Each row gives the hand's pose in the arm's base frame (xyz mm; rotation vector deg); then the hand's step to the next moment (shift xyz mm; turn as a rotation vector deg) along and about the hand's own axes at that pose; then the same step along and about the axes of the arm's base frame.
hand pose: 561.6 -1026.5 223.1 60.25 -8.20 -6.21
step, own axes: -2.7 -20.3 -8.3 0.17 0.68 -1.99
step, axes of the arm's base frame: -1.7 -2.5 -21.9 0.52 2.01 -0.37
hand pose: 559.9 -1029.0 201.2 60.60 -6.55 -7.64
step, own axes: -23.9 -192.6 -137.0 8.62 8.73 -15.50
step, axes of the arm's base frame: -12.4 28.4 -235.5 11.42 16.13 0.34
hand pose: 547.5 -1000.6 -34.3 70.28 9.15 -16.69
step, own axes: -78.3 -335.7 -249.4 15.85 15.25 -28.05
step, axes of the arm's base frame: -167.8 142.6 -364.1 20.73 28.99 0.05
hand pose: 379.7 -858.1 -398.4 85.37 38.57 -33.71
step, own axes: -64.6 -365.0 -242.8 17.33 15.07 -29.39
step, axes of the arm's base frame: -318.5 235.7 -198.4 21.57 30.41 -1.10
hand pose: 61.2 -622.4 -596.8 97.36 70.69 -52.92
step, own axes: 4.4 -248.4 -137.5 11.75 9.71 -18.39
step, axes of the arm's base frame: -225.6 172.4 1.5 14.00 19.30 -1.45
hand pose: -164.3 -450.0 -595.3 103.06 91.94 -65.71
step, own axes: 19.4 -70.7 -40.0 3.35 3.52 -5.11
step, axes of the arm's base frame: -57.6 57.5 18.6 4.68 5.24 -0.62
